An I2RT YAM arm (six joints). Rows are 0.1 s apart.
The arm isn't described. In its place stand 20 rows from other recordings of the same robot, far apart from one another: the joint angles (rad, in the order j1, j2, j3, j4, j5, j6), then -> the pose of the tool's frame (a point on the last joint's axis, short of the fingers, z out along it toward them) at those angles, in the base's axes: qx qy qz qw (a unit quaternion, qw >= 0); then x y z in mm.
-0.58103, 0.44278, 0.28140, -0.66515, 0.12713, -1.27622 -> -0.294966, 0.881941, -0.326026, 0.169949, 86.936, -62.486, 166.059
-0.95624, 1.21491, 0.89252, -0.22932, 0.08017, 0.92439 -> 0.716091, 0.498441, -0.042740, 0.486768, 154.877, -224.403, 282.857
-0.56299, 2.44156, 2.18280, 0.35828, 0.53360, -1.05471 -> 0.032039, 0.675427, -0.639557, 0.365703, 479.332, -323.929, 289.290
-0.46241, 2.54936, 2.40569, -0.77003, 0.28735, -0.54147 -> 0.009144, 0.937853, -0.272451, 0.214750, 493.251, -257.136, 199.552
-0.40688, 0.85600, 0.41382, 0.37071, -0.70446, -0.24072 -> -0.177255, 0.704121, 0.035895, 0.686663, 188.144, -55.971, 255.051
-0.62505, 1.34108, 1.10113, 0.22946, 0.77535, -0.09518 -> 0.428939, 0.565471, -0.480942, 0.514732, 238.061, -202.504, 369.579
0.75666, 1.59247, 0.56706, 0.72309, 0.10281, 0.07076 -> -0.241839, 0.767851, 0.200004, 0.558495, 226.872, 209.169, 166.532
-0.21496, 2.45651, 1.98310, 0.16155, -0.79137, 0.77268 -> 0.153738, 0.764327, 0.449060, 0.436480, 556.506, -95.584, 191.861
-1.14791, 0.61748, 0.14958, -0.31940, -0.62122, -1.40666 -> -0.229254, 0.857606, -0.266260, 0.375580, 69.429, -103.784, 136.472
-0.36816, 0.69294, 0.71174, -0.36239, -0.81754, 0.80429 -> 0.224374, 0.751577, 0.431585, 0.445558, 152.388, -30.949, 313.609
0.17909, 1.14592, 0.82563, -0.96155, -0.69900, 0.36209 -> 0.035859, 0.930371, 0.362689, 0.039772, 184.317, 56.646, 236.788
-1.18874, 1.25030, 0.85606, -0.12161, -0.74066, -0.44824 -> 0.121641, 0.816840, -0.128894, 0.548965, 124.187, -244.645, 275.888
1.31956, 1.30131, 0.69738, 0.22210, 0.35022, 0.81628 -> -0.108618, 0.814372, 0.413680, 0.392261, 82.719, 273.161, 238.195
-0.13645, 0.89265, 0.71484, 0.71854, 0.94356, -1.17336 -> 0.126119, 0.577091, -0.649709, 0.478474, 181.819, -54.058, 383.655
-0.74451, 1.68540, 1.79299, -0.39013, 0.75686, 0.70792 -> 0.659301, 0.408245, -0.305589, 0.552516, 265.285, -277.670, 433.885
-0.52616, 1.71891, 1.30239, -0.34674, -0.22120, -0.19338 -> 0.108609, 0.908528, -0.042473, 0.401220, 337.588, -187.028, 255.195
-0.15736, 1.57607, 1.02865, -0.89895, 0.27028, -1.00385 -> 0.398552, -0.905141, 0.146226, 0.022249, 270.371, -52.524, 193.741
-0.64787, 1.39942, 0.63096, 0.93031, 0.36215, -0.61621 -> 0.147285, 0.634792, -0.536896, 0.535807, 230.577, -190.329, 263.780
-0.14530, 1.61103, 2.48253, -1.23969, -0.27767, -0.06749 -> -0.046466, 0.819092, 0.053973, 0.569224, 242.232, -25.583, 564.448
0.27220, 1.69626, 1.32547, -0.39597, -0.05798, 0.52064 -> 0.102721, 0.914204, 0.175622, 0.350481, 367.393, 104.692, 266.573
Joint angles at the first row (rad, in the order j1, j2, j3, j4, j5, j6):
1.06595 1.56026 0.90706 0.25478 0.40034 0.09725
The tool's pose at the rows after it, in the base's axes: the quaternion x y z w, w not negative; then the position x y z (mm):
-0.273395, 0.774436, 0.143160, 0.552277, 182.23, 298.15, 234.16
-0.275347, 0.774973, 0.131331, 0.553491, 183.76, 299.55, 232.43
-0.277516, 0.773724, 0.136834, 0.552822, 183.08, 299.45, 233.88
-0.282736, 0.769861, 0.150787, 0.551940, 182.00, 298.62, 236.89
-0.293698, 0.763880, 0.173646, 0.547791, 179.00, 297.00, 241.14
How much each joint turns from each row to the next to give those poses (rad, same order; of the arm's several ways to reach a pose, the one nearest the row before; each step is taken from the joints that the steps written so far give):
-0.00029 0.01278 0.00794 0.00711 0.04042 -0.00640
-0.00042 0.01132 0.00682 -0.00336 0.01606 -0.01288
0.00057 -0.00471 0.00011 -0.00081 -0.01085 0.00067
-0.00114 -0.01134 -0.00307 0.00456 -0.02916 -0.00031
0.00055 -0.02052 -0.00720 0.00157 -0.05000 0.00073

